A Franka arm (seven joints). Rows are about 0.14 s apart.
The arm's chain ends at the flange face. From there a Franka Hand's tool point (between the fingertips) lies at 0.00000 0.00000 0.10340 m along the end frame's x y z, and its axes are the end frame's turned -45 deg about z.
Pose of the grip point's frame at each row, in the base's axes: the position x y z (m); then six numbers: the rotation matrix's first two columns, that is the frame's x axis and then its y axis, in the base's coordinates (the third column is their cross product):
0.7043 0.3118 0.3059 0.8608 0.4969 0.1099 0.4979 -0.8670 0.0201
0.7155 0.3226 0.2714 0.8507 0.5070 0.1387 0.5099 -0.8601 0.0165
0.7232 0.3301 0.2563 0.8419 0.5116 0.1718 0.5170 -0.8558 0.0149
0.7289 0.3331 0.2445 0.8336 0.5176 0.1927 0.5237 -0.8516 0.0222
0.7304 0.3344 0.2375 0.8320 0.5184 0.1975 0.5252 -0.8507 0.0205
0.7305 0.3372 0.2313 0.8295 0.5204 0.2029 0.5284 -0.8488 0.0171
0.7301 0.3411 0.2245 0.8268 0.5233 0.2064 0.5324 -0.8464 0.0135
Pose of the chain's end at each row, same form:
0.6934 0.3079 0.4087 0.9607 -0.2617 0.0919 -0.2566 -0.9644 -0.0635
0.7023 0.3167 0.3738 0.9621 -0.2497 0.1097 -0.2410 -0.9667 -0.0864
0.7072 0.3222 0.3581 0.9609 -0.2434 0.1320 -0.2297 -0.9669 -0.1109
0.7107 0.3246 0.3459 0.9598 -0.2362 0.1520 -0.2191 -0.9682 -0.1206
0.7119 0.3254 0.3388 0.9597 -0.2350 0.1541 -0.2169 -0.9681 -0.1252
0.7118 0.3276 0.3325 0.9602 -0.2322 0.1556 -0.2129 -0.9682 -0.1314
0.7113 0.3309 0.3257 0.9611 -0.2285 0.1555 -0.2082 -0.9685 -0.1364

